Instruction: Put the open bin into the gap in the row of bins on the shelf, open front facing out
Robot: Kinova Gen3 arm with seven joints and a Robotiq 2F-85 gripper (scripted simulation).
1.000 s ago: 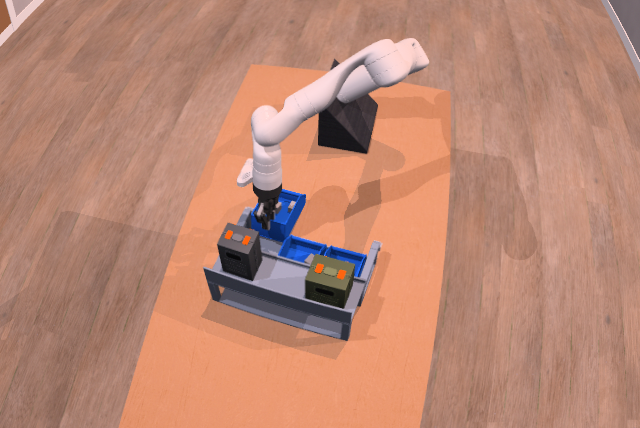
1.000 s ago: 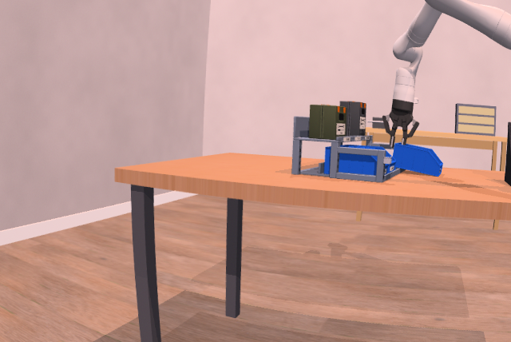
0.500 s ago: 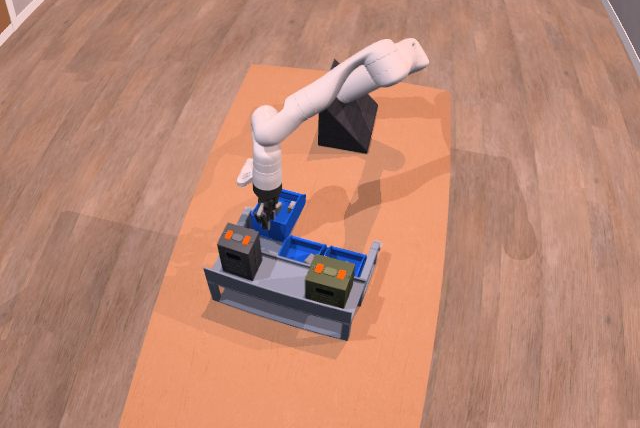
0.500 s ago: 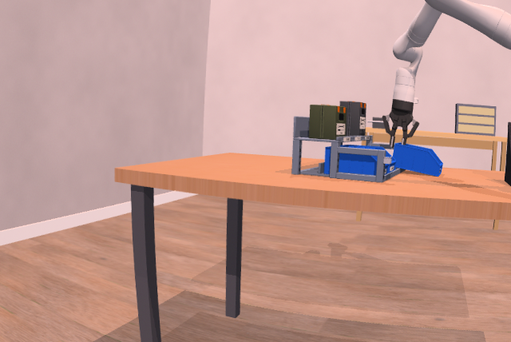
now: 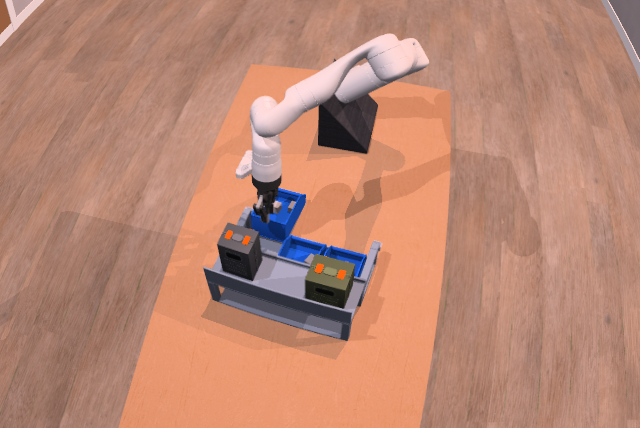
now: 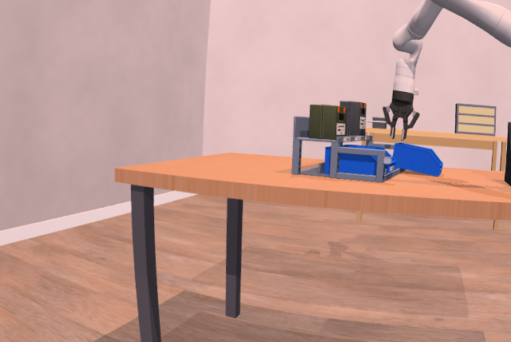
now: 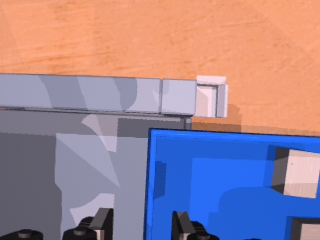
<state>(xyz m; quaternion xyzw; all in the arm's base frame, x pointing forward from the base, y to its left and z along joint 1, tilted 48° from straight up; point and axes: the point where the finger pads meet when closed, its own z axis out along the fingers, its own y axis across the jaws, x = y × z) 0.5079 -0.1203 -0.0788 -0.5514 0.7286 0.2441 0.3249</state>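
My hand is 10 cm past the grey block and 10 cm above it. Round my hand: grey shelf: 12 cm ahead, 9 cm to the left, 6 cm below; dark grey box: 16 cm ahead, 4 cm to the right, 4 cm above; olive box: 21 cm ahead, 19 cm to the left, 3 cm above.
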